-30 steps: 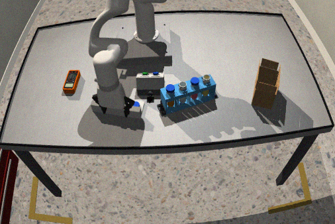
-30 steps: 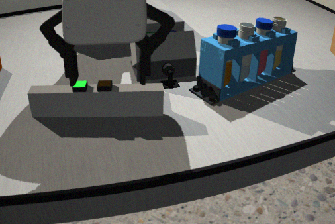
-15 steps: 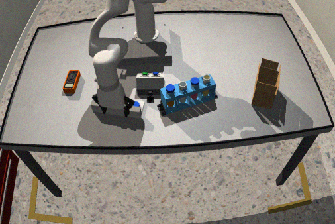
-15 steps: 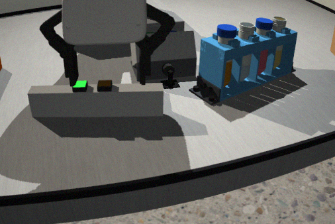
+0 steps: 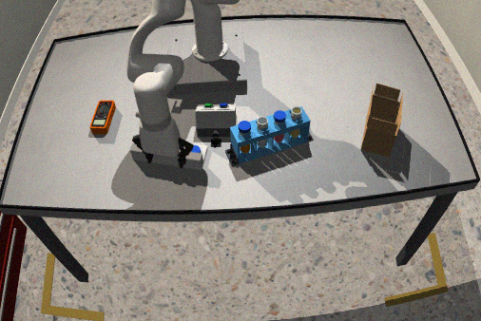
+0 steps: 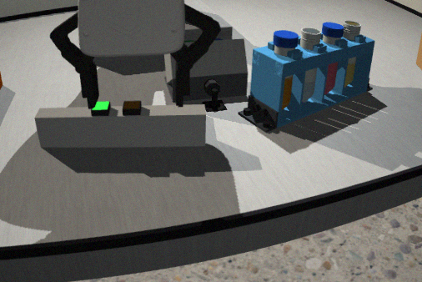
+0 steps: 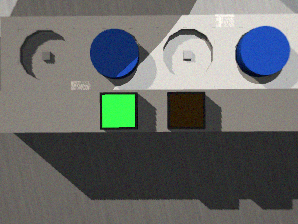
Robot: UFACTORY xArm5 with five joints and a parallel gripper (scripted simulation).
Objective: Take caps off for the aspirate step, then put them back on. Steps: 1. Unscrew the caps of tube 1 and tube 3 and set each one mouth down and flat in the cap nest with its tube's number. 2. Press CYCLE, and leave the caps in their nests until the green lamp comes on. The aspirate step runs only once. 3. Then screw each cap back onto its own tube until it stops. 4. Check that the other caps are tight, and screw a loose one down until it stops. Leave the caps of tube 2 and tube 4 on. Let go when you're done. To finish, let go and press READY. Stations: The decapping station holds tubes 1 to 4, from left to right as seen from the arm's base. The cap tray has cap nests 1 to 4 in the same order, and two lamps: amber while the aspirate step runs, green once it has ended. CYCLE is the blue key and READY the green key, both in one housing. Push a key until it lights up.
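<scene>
Right now the blue cap is 310 mm to the left of my hand, 130 mm behind it and 10 mm above it. Round my hand: blue key 230 mm behind, 150 mm to the left, 40 mm below; then green key 230 mm behind, 110 mm to the left, 40 mm below; then grey key housing 210 mm behind, 130 mm to the left, 50 mm below.
</scene>
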